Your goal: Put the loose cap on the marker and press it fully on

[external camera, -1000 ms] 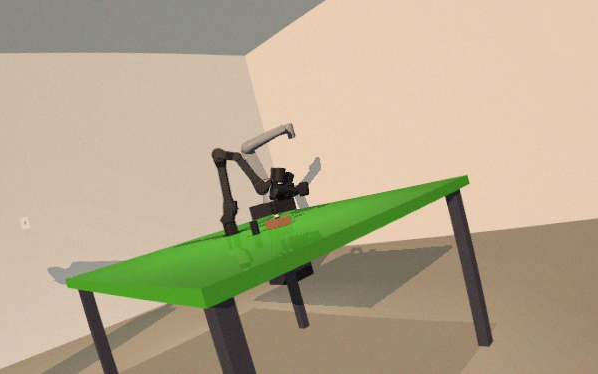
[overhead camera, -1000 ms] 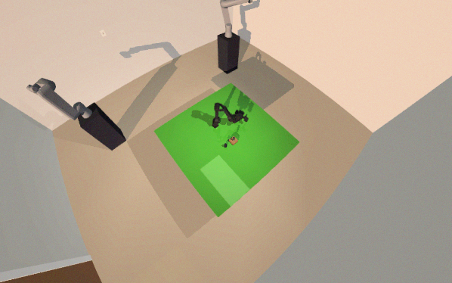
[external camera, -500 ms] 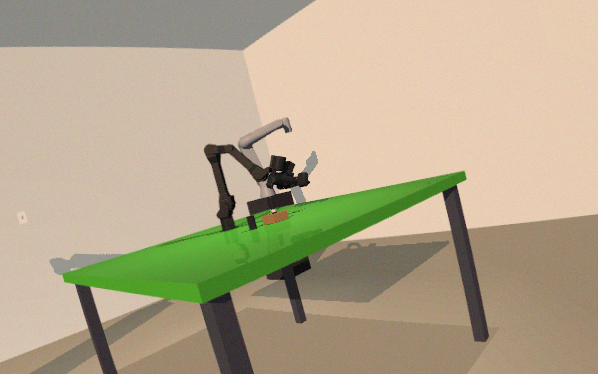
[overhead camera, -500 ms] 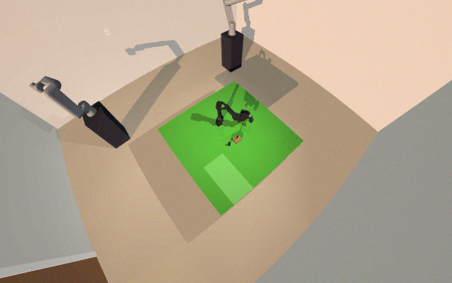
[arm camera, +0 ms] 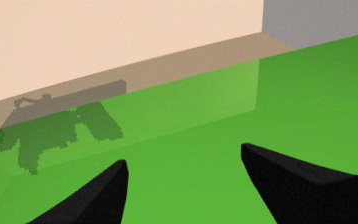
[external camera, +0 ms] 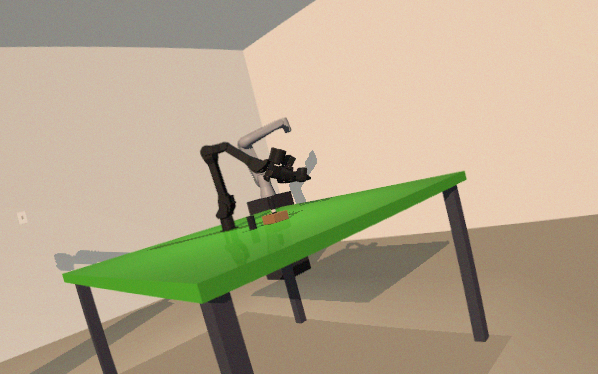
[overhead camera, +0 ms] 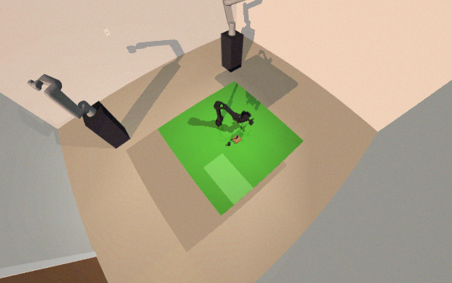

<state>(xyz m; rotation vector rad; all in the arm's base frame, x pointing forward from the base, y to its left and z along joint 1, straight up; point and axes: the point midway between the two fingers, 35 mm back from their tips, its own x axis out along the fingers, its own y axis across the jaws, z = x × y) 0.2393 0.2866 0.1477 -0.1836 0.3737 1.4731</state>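
Right now my gripper tip is 6 cm short of the black cap, 41 cm to the left of it and 11 cm above it. Round my gripper tip: brown holder block (7 cm ahead, 29 cm to the right, 12 cm below).
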